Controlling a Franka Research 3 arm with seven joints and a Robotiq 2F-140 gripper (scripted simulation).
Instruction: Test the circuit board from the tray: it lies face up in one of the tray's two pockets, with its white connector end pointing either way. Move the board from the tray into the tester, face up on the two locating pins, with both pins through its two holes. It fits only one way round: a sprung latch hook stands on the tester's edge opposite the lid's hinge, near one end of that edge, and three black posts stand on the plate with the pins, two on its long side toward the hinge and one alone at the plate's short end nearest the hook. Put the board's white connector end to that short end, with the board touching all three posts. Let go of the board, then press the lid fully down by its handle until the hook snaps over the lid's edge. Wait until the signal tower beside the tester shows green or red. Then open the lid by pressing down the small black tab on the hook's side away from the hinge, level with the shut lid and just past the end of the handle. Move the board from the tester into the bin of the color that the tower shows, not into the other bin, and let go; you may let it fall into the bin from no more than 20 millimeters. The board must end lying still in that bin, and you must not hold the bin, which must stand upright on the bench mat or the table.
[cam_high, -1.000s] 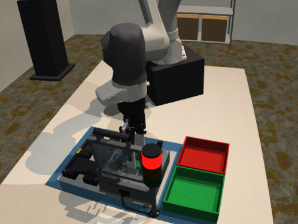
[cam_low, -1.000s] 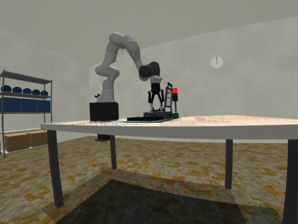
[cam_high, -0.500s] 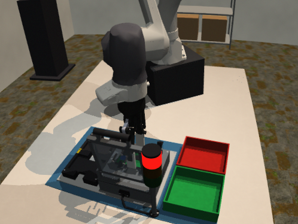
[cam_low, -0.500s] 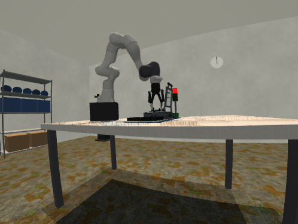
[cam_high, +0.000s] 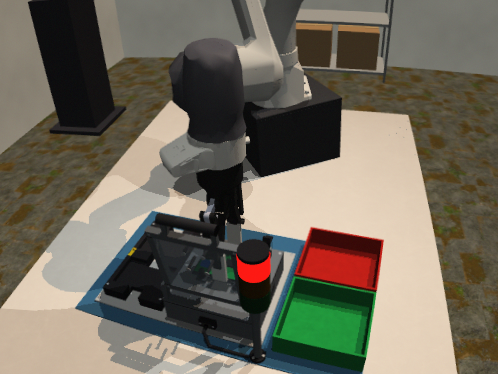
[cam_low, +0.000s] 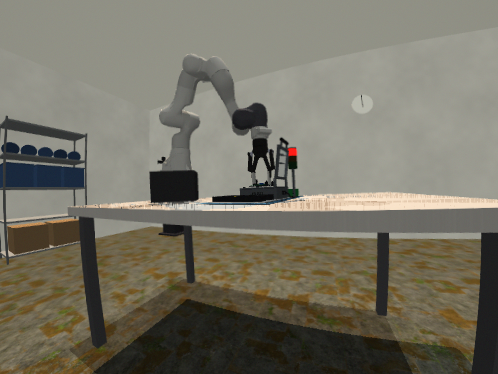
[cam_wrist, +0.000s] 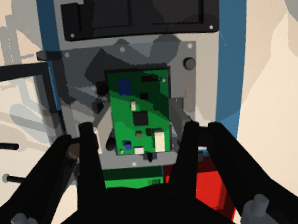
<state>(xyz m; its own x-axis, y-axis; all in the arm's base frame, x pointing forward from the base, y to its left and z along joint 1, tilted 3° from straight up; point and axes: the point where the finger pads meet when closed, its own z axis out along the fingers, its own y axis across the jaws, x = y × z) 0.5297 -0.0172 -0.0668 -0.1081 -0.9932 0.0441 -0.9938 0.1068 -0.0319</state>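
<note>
Now: the green circuit board 2 cm below my hand. The rest, counted from my hand: green bin 7 cm ahead, 19 cm to the left, 8 cm below; then tester plate 1 cm ahead, 1 cm to the left, 3 cm below; then clear lid 11 cm ahead, 1 cm to the right, 9 cm above.
</note>
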